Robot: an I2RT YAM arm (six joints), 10 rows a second.
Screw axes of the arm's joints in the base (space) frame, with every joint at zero. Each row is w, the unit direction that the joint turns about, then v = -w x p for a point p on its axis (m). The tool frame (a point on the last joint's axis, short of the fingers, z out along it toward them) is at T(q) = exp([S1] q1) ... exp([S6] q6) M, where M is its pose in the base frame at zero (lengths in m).
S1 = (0, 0, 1, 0.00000, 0.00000, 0.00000)
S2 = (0, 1, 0, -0.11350, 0.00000, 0.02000)
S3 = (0, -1, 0, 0.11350, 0.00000, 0.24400)
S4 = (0, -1, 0, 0.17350, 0.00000, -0.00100)
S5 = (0, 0, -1, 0.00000, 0.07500, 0.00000)
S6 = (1, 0, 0, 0.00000, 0.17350, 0.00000)
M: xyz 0.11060 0.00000 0.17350 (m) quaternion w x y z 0.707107 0 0.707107 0
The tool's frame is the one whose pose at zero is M.
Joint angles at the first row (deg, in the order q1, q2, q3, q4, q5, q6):
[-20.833, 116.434, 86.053, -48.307, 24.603, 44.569]
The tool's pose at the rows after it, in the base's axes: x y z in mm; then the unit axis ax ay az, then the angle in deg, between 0 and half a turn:
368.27, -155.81, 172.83, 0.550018, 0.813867, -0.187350, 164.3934
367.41, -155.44, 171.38, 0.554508, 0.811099, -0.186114, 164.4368
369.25, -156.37, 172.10, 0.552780, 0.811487, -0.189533, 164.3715
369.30, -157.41, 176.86, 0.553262, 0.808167, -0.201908, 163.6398
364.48, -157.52, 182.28, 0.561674, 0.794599, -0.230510, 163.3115
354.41, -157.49, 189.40, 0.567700, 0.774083, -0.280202, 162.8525
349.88, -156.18, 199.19, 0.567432, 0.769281, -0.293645, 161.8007
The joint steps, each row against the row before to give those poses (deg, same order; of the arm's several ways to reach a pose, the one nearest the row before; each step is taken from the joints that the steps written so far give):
[0.003, 0.025, -0.072, -0.165, -0.263, 0.313]
[-0.001, -0.051, -0.401, 0.195, -0.090, 0.656]
[0.000, 0.382, 0.713, -0.292, 0.380, -0.238]
[-0.012, -0.333, 0.495, -0.361, 1.560, -0.013]
[0.013, -0.914, -0.246, -1.376, 3.475, 1.554]
[-0.066, -1.772, -1.267, -1.742, 5.939, 1.732]
[0.076, -1.731, -0.372, -0.633, 1.802, -0.022]

